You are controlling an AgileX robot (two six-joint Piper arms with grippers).
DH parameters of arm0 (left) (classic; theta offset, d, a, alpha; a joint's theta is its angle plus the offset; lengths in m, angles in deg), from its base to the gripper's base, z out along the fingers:
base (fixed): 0 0 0 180
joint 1: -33.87 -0.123 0 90
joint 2: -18.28 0 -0.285 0
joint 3: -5.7 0 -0.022 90
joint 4: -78.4 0.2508 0 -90
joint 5: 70.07 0 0.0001 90
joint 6: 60.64 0.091 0 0
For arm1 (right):
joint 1: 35.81 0.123 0 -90
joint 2: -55.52 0 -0.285 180
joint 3: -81.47 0 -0.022 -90
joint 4: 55.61 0.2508 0 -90
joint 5: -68.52 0 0.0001 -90
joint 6: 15.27 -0.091 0 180
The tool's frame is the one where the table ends.
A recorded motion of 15 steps. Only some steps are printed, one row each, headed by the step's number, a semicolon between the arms.
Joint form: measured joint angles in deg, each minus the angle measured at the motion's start. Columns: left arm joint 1, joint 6, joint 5, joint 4, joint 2, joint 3; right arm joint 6, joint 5, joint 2, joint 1, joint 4, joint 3.
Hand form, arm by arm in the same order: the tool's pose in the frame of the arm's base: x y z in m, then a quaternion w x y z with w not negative. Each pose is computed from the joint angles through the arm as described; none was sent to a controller.
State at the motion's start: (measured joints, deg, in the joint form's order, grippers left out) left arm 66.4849 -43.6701 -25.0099 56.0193 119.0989 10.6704; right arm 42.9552 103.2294 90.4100 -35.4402 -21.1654 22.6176
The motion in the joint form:
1: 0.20 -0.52 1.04 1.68 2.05 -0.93; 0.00 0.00 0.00 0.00 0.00 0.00
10: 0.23 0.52 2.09 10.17 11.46 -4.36; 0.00 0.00 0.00 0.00 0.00 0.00
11: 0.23 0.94 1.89 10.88 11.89 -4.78; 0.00 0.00 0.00 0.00 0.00 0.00
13: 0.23 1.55 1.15 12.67 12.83 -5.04; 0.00 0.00 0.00 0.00 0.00 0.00
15: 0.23 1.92 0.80 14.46 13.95 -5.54; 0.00 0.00 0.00 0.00 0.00 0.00
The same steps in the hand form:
1: 0.2835 -0.2104 0.2719 0.20518 0.31604 0.90742 -0.18605; 0.0895 0.0299 0.2440 0.48814 -0.29369 0.82150 0.02461
10: 0.3109 -0.2175 0.2253 0.15885 0.36421 0.91086 -0.11155; 0.0895 0.0299 0.2440 0.48814 -0.29369 0.82150 0.02461
11: 0.3132 -0.2180 0.2243 0.16166 0.37058 0.90847 -0.10596; 0.0895 0.0299 0.2440 0.48814 -0.29369 0.82150 0.02461
13: 0.3172 -0.2180 0.2193 0.16468 0.38282 0.90439 -0.09168; 0.0895 0.0299 0.2440 0.48814 -0.29369 0.82150 0.02461
15: 0.3214 -0.2182 0.2140 0.16450 0.39377 0.90102 -0.07770; 0.0895 0.0299 0.2440 0.48814 -0.29369 0.82150 0.02461

